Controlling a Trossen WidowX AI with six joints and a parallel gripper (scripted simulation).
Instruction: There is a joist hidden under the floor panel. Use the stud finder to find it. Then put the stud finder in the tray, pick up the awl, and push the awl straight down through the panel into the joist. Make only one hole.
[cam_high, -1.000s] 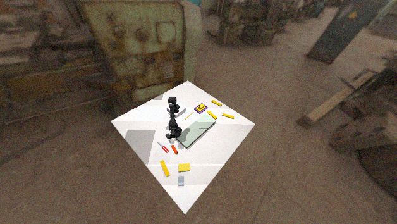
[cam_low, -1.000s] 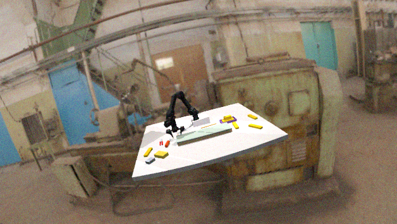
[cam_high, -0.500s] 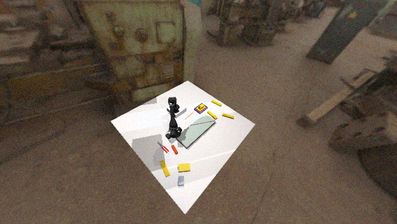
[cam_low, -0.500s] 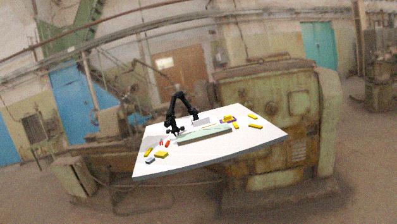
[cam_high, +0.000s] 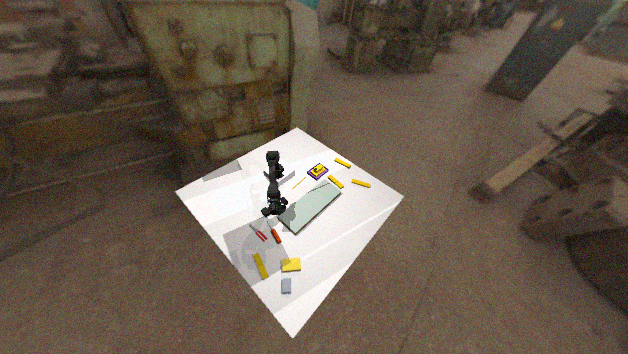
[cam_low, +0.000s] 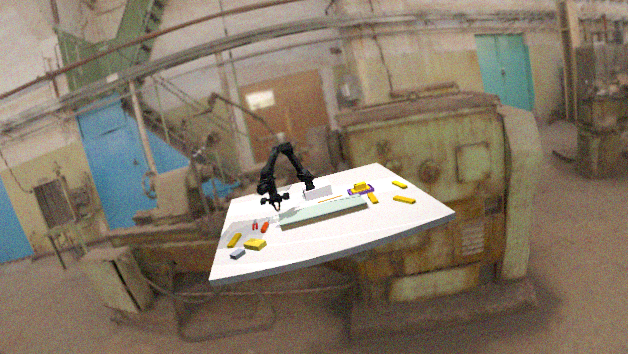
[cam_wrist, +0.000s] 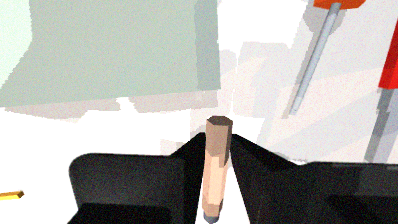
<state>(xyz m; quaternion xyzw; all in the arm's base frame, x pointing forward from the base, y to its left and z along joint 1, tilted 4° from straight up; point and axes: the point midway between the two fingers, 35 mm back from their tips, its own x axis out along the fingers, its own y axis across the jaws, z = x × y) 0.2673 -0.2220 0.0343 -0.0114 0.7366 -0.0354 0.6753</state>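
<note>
The awl lies 6 cm behind my gripper tip. The rest, counted from my gripper tip: yellow block: 35 cm ahead, 13 cm to the right, 4 cm below; then thin pencil-like stick: 34 cm to the left, 14 cm behind, 5 cm below; then grey block: 43 cm ahead, 22 cm to the right, 4 cm below.
</note>
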